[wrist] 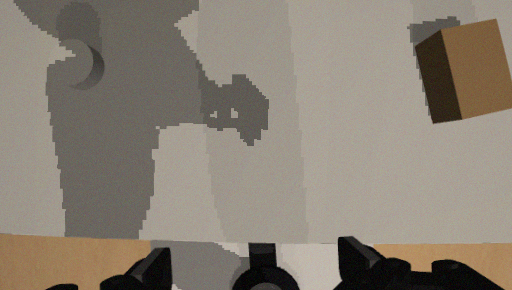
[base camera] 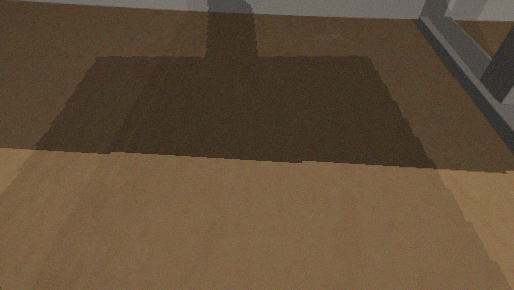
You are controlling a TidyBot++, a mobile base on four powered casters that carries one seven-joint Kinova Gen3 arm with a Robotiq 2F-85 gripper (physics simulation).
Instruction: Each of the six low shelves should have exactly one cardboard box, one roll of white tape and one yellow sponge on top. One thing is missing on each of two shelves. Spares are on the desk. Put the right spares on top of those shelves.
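Note:
A brown cardboard box (wrist: 477, 70) lies on the pale desk top (wrist: 360, 175) at the upper right of the wrist view. A round pale thing (wrist: 98, 67), which looks like a roll of white tape, is at the upper left, mostly in shadow and blending with the surface. My gripper (wrist: 255, 261) is open and empty at the bottom of the wrist view, by the desk's near edge, with the box ahead to the right and the round thing ahead to the left. No yellow sponge and no low shelf can be made out in either view.
The wooden floor (wrist: 50, 260) (base camera: 250, 225) shows below the desk edge and fills most of the base view, with dark shadows across it. A grey metal frame (base camera: 460, 55) stands on the right of the base view. A pale wall (base camera: 325, 7) runs along the top.

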